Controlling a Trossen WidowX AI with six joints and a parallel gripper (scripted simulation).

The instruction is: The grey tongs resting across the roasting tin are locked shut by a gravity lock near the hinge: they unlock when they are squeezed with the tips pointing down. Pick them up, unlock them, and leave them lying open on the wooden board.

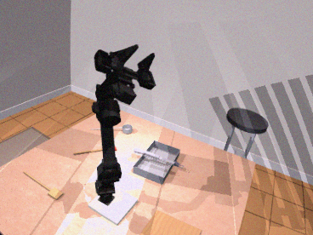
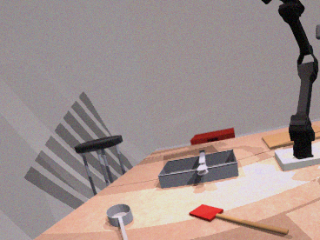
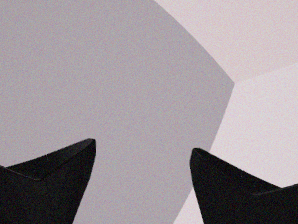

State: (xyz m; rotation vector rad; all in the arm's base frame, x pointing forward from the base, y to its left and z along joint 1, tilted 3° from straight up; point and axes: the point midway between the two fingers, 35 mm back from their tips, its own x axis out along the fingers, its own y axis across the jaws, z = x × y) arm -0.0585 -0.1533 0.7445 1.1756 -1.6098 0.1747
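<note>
The roasting tin lies 760 mm below my gripper tip, 510 mm ahead of it and 90 mm to the left of it. The rest, counted from my gripper tip: wooden board 780 mm below, 170 mm to the right, 10 mm behind.
</note>
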